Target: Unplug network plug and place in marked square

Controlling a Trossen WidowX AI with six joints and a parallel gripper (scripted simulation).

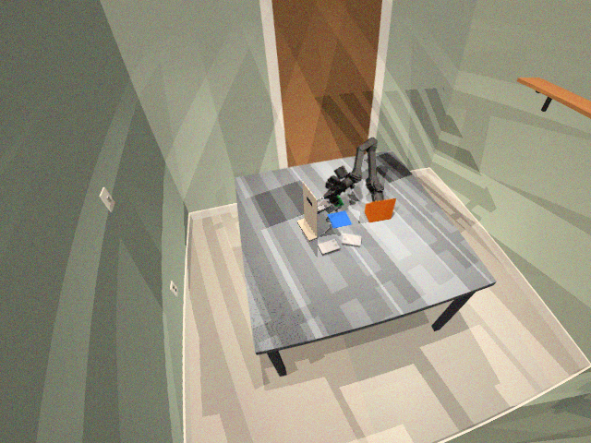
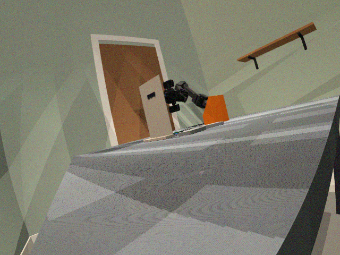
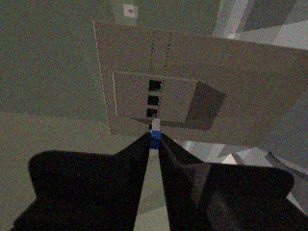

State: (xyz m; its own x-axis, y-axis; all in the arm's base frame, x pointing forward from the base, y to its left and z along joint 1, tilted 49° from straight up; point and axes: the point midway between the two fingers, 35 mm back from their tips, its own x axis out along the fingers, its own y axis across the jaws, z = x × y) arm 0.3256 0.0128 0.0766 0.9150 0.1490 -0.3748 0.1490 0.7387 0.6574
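Now: gripper tip 110 mm past the blue marked square, 10 mm to the left of it and 220 mm above it. Round my gripper tip: green tile (160 mm behind, 160 mm to the right, 220 mm below); beige panel (90 mm ahead, 80 mm below).
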